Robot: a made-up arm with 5 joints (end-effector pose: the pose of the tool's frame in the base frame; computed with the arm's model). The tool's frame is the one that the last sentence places.
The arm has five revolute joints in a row. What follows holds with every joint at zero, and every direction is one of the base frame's.
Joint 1 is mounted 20 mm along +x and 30 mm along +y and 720 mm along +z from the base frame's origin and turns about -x.
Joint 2 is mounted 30 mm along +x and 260 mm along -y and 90 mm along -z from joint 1 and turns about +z.
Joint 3 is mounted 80 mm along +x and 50 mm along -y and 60 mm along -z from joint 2 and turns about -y.
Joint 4 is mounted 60 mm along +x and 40 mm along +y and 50 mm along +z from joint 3 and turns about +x.
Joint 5 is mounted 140 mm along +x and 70 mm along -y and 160 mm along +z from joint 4 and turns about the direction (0.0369, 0.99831, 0.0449).
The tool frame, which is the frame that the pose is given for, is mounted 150 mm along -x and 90 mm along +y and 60 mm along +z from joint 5; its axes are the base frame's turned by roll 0, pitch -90 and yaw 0 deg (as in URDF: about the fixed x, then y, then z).
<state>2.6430 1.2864 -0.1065 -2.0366 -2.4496</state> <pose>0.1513 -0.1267 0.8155 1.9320 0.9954 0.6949</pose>
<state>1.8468 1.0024 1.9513 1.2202 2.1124</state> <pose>0.1697 0.2775 1.2222 0.1296 1.0360 1.8456</pose>
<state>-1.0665 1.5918 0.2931 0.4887 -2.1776</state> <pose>0.0369 0.0610 0.7428 -1.1024 0.8732 1.9019</pose>
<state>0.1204 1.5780 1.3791 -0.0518 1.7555</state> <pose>0.0383 -0.4151 0.9736 0.8674 -0.8143 1.4351</pose>
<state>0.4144 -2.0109 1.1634 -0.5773 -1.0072</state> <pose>0.0811 -0.2673 0.8001 2.4498 0.5967 -1.0818</pose>
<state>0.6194 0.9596 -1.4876 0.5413 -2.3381</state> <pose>0.1504 -0.3037 0.4515 0.1187 -2.1678 0.9269</pose>
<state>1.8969 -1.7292 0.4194 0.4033 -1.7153</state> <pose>0.0284 0.1589 1.1709 0.3314 0.6457 -1.1329</pose>
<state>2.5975 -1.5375 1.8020 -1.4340 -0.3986</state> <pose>0.1986 0.2055 0.9685 0.2564 -0.3603 -0.2112</pose>
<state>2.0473 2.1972 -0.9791 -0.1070 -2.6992</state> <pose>-0.1577 -0.2926 0.8808 1.1656 -0.6156 0.8135</pose>
